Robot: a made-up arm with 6 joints. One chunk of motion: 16 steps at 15 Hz.
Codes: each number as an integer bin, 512 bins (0 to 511) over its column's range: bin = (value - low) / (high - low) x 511, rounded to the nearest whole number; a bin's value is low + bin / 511 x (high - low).
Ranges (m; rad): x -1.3..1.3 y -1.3..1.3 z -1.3..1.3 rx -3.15..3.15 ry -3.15..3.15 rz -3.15..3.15
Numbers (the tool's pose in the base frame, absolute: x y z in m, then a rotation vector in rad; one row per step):
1: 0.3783 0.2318 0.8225 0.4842 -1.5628 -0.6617
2: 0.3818 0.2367 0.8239 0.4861 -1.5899 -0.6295
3: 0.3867 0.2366 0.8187 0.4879 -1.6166 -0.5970
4: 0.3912 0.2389 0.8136 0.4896 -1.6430 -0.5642
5: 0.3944 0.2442 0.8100 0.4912 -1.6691 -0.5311
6: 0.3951 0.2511 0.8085 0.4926 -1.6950 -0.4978
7: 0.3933 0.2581 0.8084 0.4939 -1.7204 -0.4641
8: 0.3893 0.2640 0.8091 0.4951 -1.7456 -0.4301
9: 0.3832 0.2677 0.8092 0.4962 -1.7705 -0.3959
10: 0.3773 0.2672 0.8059 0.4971 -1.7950 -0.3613
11: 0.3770 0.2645 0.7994 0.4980 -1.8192 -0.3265
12: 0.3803 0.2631 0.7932 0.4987 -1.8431 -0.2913
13: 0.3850 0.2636 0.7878 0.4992 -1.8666 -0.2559
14: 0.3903 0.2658 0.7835 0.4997 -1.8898 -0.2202
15: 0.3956 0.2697 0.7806 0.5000 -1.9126 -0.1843
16: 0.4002 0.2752 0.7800 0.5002 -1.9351 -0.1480
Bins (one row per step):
1: 330 301 417 295 129 202
2: 331 302 417 295 127 204
3: 332 302 416 295 124 207
4: 332 302 415 295 122 210
5: 333 303 415 295 120 212
6: 333 305 414 295 118 215
7: 333 306 414 296 116 218
8: 332 307 415 296 114 221
9: 331 308 415 296 112 223
10: 330 308 414 296 110 226
11: 330 307 413 296 108 229
12: 330 307 411 296 106 232
13: 331 307 410 296 104 235
14: 332 308 409 296 102 238
15: 333 309 409 296 100 241
16: 334 310 409 296 99 243

